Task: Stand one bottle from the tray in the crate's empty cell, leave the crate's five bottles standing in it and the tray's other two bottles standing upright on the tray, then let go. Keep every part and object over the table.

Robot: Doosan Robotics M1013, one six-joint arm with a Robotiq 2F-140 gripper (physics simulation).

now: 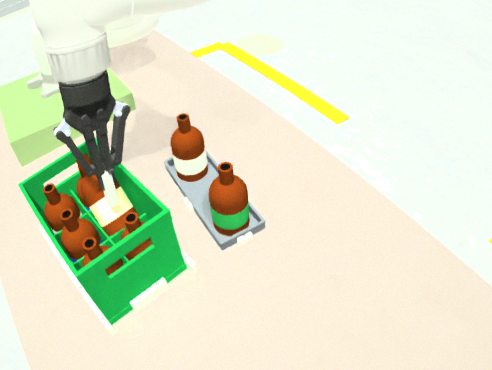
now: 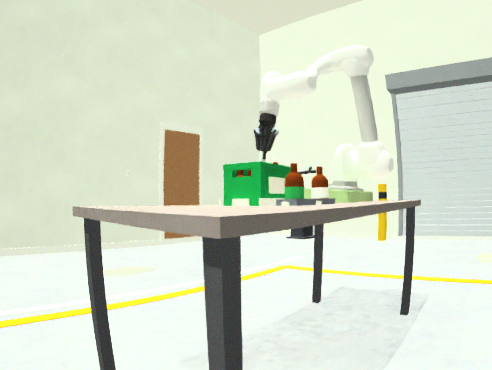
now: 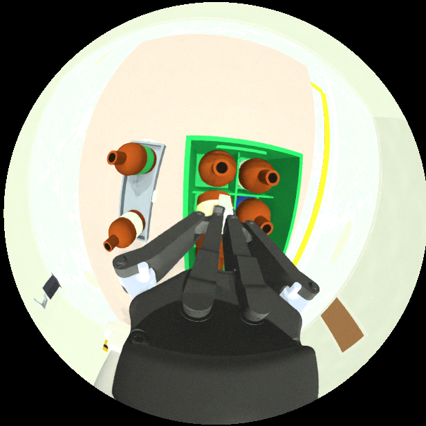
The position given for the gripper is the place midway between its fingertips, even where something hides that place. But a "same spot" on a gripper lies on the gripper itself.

Labels:
gripper: image 1 112, 201; image 2; image 3
same spot on gripper: [image 3: 260, 260] = [image 2: 259, 140]

